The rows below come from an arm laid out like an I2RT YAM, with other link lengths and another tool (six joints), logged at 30 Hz.
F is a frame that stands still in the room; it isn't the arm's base.
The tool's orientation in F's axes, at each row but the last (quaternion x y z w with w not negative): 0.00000, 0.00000, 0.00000, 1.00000; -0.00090, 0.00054, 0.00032, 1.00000; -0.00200, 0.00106, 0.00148, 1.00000; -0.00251, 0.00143, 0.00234, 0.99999; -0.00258, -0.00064, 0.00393, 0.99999; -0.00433, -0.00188, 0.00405, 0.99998; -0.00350, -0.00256, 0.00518, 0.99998; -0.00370, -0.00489, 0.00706, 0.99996; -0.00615, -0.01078, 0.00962, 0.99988; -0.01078, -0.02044, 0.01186, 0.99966; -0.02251, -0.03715, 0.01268, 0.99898
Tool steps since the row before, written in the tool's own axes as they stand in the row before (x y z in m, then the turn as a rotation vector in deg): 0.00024, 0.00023, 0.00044, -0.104, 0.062, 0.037; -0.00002, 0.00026, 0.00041, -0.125, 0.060, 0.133; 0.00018, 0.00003, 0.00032, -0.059, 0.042, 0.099; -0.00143, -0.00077, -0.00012, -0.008, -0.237, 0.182; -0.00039, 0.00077, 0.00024, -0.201, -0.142, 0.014; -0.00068, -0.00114, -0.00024, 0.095, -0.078, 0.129; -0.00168, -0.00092, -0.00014, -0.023, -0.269, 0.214; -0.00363, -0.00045, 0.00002, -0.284, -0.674, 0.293; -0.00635, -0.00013, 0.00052, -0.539, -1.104, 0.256; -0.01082, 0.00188, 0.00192, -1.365, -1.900, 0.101; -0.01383, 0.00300, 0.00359, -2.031, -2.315, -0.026
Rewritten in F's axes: 0.00024, 0.00023, 0.00044, -0.104, 0.062, 0.037; -0.00002, 0.00026, 0.00041, -0.125, 0.060, 0.133; 0.00018, 0.00003, 0.00032, -0.059, 0.042, 0.099; -0.00143, -0.00078, -0.00011, -0.006, -0.236, 0.183; -0.00040, 0.00077, 0.00024, -0.200, -0.144, 0.014; -0.00067, -0.00115, -0.00023, 0.095, -0.076, 0.130; -0.00167, -0.00094, -0.00014, -0.021, -0.268, 0.216; -0.00362, -0.00050, -0.00001, -0.277, -0.676, 0.295; -0.00636, -0.00025, 0.00039, -0.523, -1.111, 0.258; -0.01093, 0.00166, 0.00144, -1.323, -1.930, 0.087; -0.01413, 0.00278, 0.00242, -1.968, -2.368, -0.069
